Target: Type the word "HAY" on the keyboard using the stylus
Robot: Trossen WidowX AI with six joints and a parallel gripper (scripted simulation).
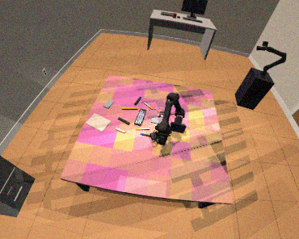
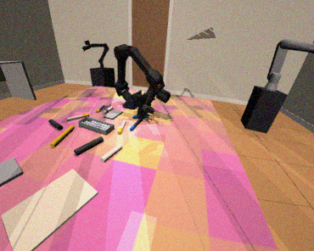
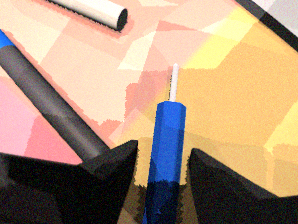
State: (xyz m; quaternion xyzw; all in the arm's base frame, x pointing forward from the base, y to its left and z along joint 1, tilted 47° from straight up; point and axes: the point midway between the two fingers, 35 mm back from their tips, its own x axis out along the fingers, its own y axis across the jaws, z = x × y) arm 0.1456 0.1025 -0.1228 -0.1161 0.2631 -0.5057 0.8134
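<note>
The blue stylus lies 10 mm to the right of my gripper tip and 10 mm ahead of it. The rest, counted from my gripper tip: yellow marker (330 mm ahead, 220 mm to the right); blue-tipped pen (100 mm ahead, 30 mm to the left); white sheet (550 mm ahead, 30 mm to the left, 10 mm below).
</note>
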